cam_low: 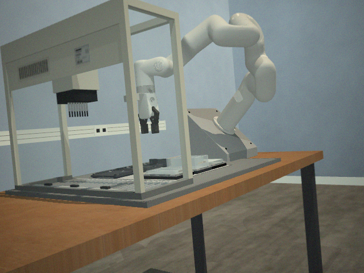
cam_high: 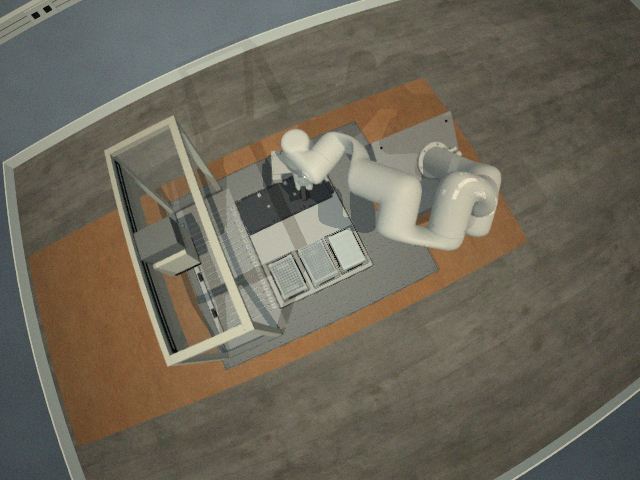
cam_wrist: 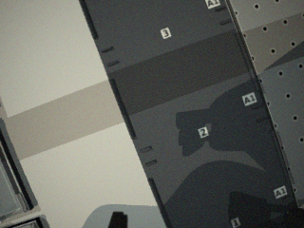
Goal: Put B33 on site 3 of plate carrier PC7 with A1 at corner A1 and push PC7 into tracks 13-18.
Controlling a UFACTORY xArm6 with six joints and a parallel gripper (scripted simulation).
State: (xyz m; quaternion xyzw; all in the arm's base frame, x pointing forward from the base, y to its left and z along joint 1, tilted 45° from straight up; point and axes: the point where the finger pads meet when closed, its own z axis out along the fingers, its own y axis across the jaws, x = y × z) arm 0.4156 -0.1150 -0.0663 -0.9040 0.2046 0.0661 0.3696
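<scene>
Now: the 384-well plate B33 30 mm behind my hand, 220 mm to the left of it and 140 mm below it. The rest, counted from my hand: plate carrier PC7: 70 mm ahead, 40 mm to the right, 140 mm below; then deep-well block B83: 80 mm ahead, 220 mm to the left, 120 mm below; then nest S1: 30 mm behind, 220 mm to the left, 150 mm below.
</scene>
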